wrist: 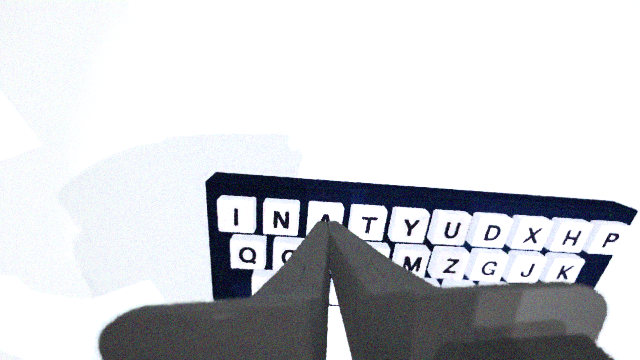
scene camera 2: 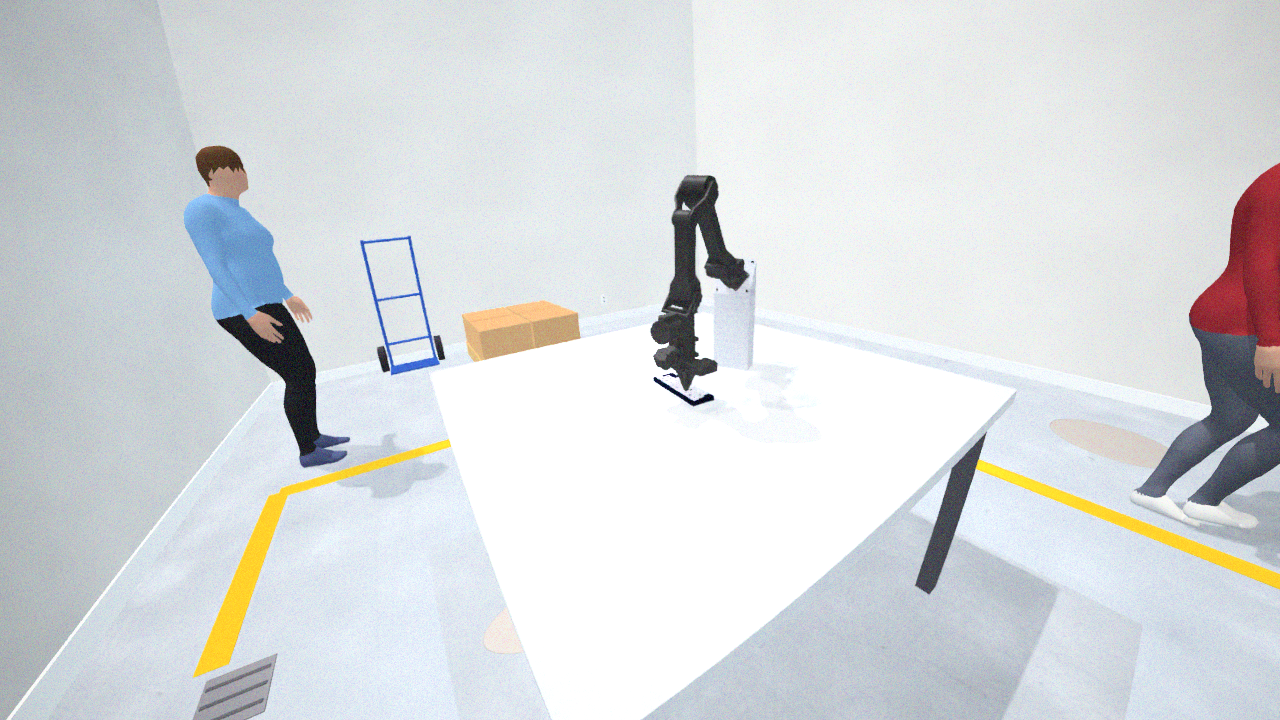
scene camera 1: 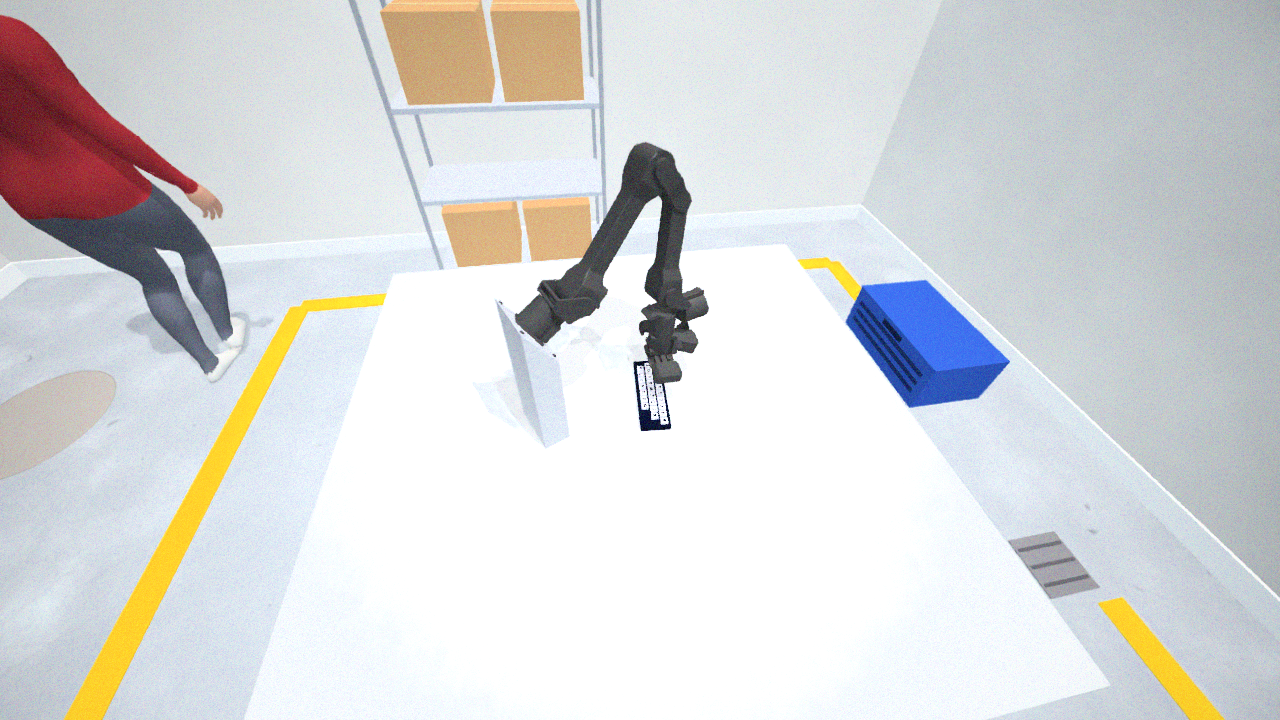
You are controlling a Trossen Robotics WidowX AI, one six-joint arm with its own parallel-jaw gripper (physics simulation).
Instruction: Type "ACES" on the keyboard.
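Places are measured from the arm's base along level axes (x ahead, y left, z up), in centimetres.
Pixels of known places: gripper, fingertip midpoint: [wrist: 326, 230] [scene camera 2: 686, 390]; arm's base at its link origin: [scene camera 2: 735, 277] [scene camera 1: 528, 330].
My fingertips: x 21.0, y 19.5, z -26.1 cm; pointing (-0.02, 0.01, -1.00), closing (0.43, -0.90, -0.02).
Ahead of a thing's pixels: the offset from my fingertips to its top centre. Level surfaces: height alone.
The dark blue keyboard {dx -0.2, dy -5.2, dz -0.5 cm} [scene camera 1: 653, 402] [scene camera 2: 702, 398] [wrist: 400, 194] with white lettered keys lies flat on the white table. My gripper [scene camera 1: 664, 374] [scene camera 2: 686, 385] [wrist: 326, 230] is shut and empty, pointing down at the keyboard. In the wrist view its joined tips overlap the lower part of the A key {dx +0.1, dy +0.1, dz -0.5 cm} [wrist: 322, 209] in the row I N A T Y U D X H P; whether they touch it I cannot tell. The fingers hide part of the second row and most of the third, so the letters C, E and S cannot be read.
An upright white panel [scene camera 1: 537, 385] [scene camera 2: 733, 331] stands at the arm's base, beside the keyboard. The white table {dz -2.2 cm} [scene camera 1: 626, 555] [scene camera 2: 626, 501] carries them. A blue cabinet [scene camera 1: 935, 326], a shelf rack [scene camera 1: 496, 108] and two people [scene camera 2: 241, 241] [scene camera 2: 1266, 268] are off the table.
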